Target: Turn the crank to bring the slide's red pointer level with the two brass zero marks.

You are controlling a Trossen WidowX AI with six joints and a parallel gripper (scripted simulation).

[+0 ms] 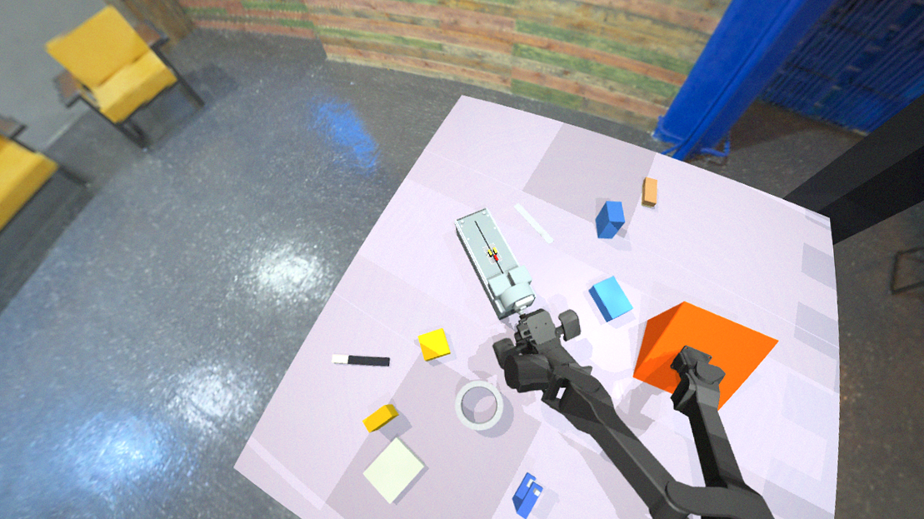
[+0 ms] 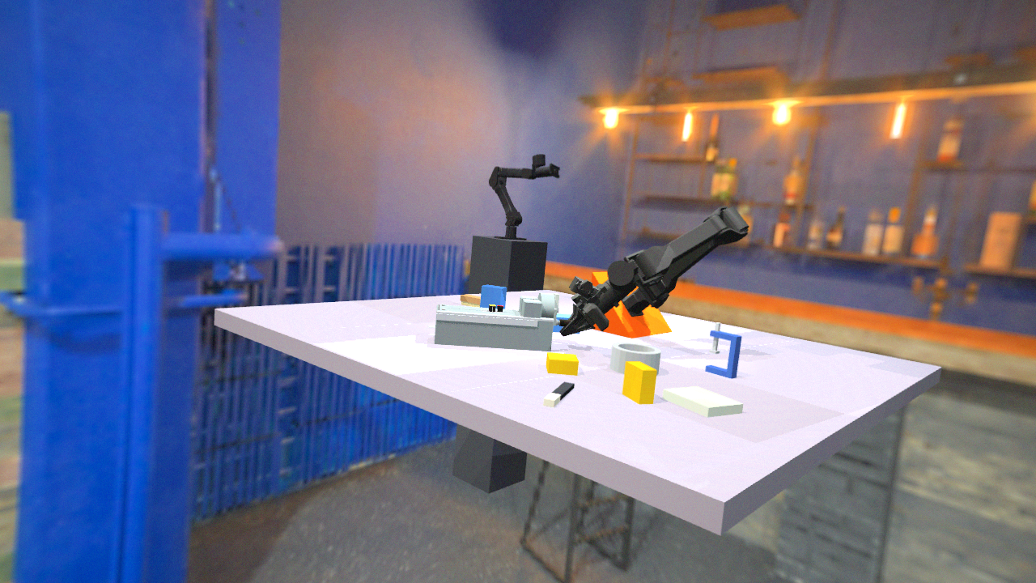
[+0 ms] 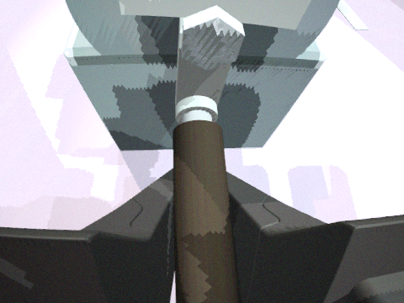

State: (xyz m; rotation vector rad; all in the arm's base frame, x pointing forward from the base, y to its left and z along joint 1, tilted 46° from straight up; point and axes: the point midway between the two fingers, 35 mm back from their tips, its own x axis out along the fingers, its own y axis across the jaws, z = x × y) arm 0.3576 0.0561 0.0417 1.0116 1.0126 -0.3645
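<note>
Right now my gripper tip is 3 cm below the brown crank handle, 1 cm to the right of it and 1 cm past it. Also, from my gripper tip: metal strip (27 cm to the right, 7 cm ahead, 3 cm below); blue clamp (33 cm to the left, 14 cm behind, 2 cm above); red pointer (11 cm ahead, 10 cm to the right, 5 cm above).
</note>
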